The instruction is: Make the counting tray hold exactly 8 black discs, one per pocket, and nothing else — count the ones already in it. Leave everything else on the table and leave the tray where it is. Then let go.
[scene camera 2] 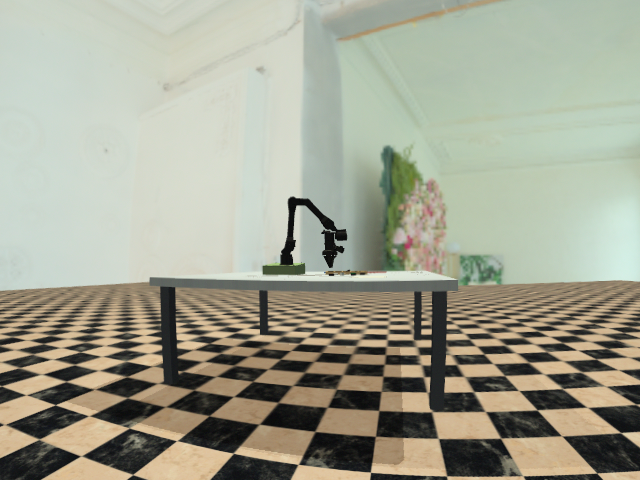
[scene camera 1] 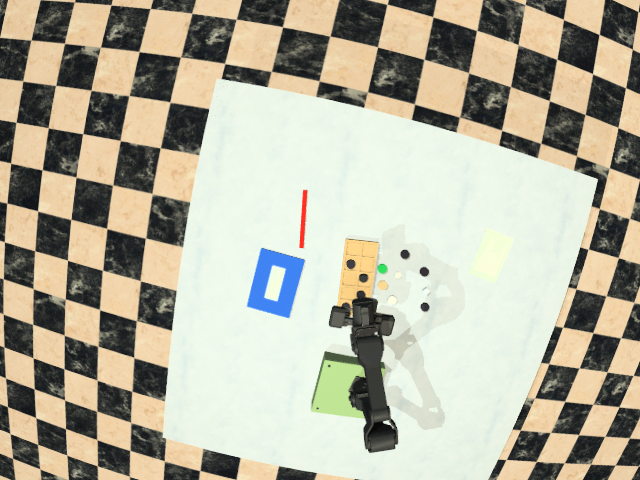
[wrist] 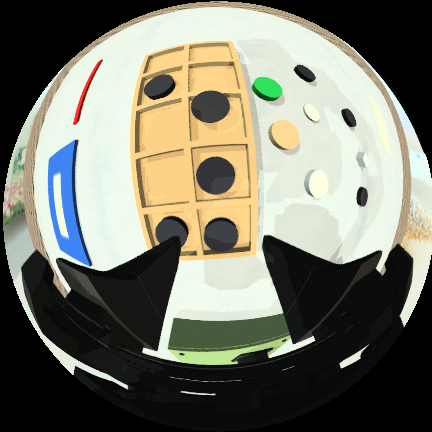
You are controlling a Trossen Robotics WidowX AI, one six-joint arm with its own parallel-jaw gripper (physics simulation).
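Observation:
The tan counting tray (scene camera 1: 354,248) (wrist: 162,177) has two columns of five pockets. In the wrist view, black discs sit in the left pocket of the second row (wrist: 159,86), and in the right pockets of the third (wrist: 210,106) and fourth rows (wrist: 215,175). Both nearest pockets also hold discs, left (wrist: 171,231) and right (wrist: 221,234). The other pockets are empty. Three loose black discs (scene camera 1: 404,254) (scene camera 1: 423,271) (scene camera 1: 424,306) (wrist: 304,73) (wrist: 349,118) (wrist: 362,196) lie right of it. My gripper (scene camera 2: 330,266) (wrist: 221,241) is open and empty above the near right disc; the arm hides its fingertips in scene camera 1.
Right of the tray lie a green disc (scene camera 1: 382,268) (wrist: 267,88), a tan disc (scene camera 1: 382,285) (wrist: 284,135), two whitish discs (wrist: 311,113) (wrist: 316,184) and a pale block (wrist: 363,160). A red strip (scene camera 1: 303,219) and blue frame (scene camera 1: 255,284) lie left, a pale sheet (scene camera 1: 491,256) far right.

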